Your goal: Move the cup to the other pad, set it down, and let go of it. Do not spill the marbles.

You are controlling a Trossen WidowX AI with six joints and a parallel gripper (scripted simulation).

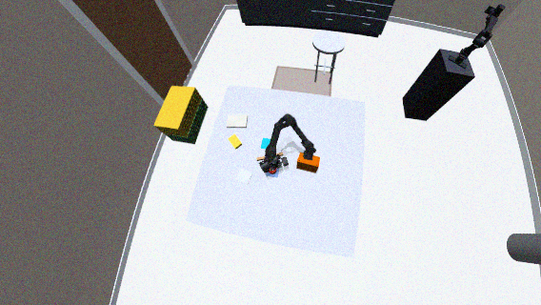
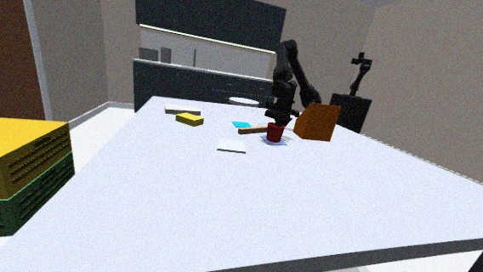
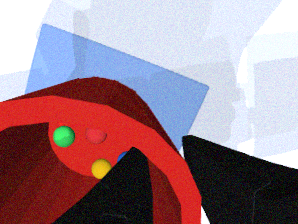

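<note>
My gripper tip is 200 mm to the left of the cyan pad, 110 mm short of it and 50 mm above it. From my gripper tip the other things lie so: yellow block 370 mm ahead, 180 mm to the right, 20 mm below; then red cup 30 mm ahead, 10 mm to the left; then wooden stick 90 mm to the right, 70 mm ahead, 30 mm below.
</note>
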